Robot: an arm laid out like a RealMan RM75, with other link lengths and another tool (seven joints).
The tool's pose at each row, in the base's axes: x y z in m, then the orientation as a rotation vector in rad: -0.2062 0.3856 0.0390 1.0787 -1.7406 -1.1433; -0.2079 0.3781 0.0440 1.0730 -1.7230 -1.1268; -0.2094 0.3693 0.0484 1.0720 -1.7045 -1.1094; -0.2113 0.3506 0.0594 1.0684 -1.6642 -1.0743; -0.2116 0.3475 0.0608 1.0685 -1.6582 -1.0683; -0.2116 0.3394 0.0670 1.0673 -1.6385 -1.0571; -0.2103 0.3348 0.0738 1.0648 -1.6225 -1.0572; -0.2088 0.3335 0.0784 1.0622 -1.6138 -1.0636; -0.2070 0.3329 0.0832 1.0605 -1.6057 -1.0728
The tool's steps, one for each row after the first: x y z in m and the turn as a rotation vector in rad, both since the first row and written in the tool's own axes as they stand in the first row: 0.0083 0.0033 -0.0021 -0.0066 0.0211 0.0103; 0.0176 0.0058 -0.0045 -0.0113 0.0439 0.0176; 0.0373 0.0121 -0.0114 -0.0229 0.0919 0.0329; 0.0405 0.0128 -0.0124 -0.0240 0.0996 0.0351; 0.0489 0.0167 -0.0166 -0.0317 0.1197 0.0393; 0.0538 0.0218 -0.0211 -0.0424 0.1305 0.0395; 0.0551 0.0254 -0.0242 -0.0513 0.1324 0.0374; 0.0558 0.0294 -0.0274 -0.0606 0.1323 0.0334
